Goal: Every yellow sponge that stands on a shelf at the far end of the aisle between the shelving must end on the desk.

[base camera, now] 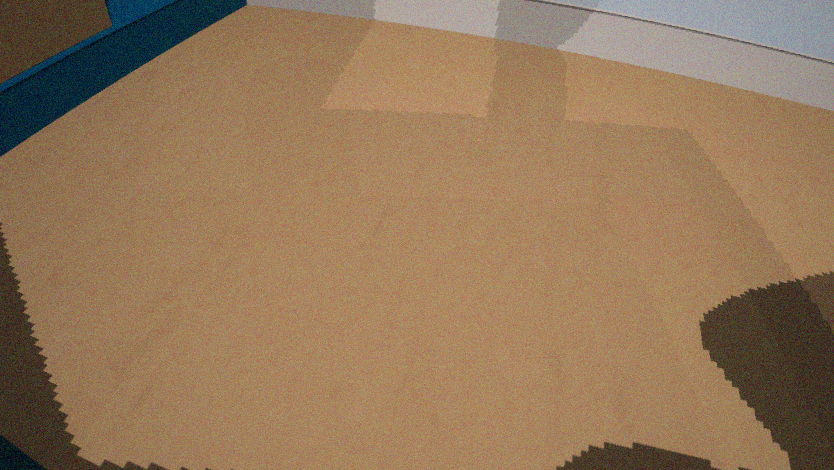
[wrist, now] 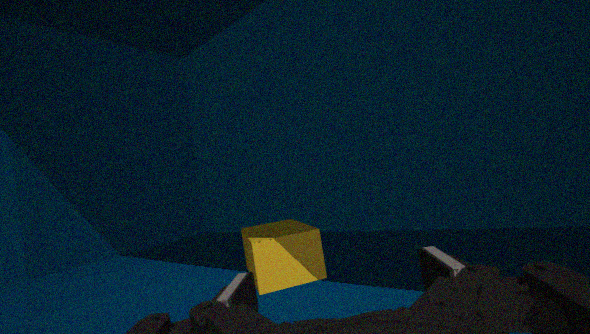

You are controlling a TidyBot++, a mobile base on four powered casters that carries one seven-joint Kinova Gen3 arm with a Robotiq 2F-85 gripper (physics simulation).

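Places are measured from the arm's base along level axes (x right, y up, z back), in millimetres.
Pixels of known places: gripper, fingertip midpoint: (wrist: 336,279).
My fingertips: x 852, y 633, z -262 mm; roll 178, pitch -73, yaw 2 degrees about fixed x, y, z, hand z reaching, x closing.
Observation:
Behind a point stands the place of what it marks.
A yellow sponge (wrist: 285,260) @[x 937, y 618, z -331 mm] stands on a blue shelf (wrist: 165,285) @[x 942, y 594, z -481 mm] in the wrist view, low and near the middle, partly lit and partly in shadow. My gripper (wrist: 336,279) @[x 852, y 633, z -262 mm] is open and empty. Its fingertips show at the bottom of the wrist view, the sponge appearing between them and closer to the left fingertip. The sponge looks to be beyond the fingertips; whether they are level with it I cannot tell. The desk does not show in either view.
The shelf compartment has a dark blue back wall (wrist: 375,125) @[x 1136, y 745, z -255 mm] and a side wall (wrist: 35,215) @[x 970, y 692, z -776 mm] on the left. In the base camera view a blue shelving base (base camera: 116,78) @[x -495, y -392, z -825 mm] runs along the upper left of the tan floor (base camera: 379,262) @[x -30, y -396, z -432 mm], and a pale wall (base camera: 688,58) @[x 522, y -362, z -950 mm] stands behind. Dark shadows fall on the floor.

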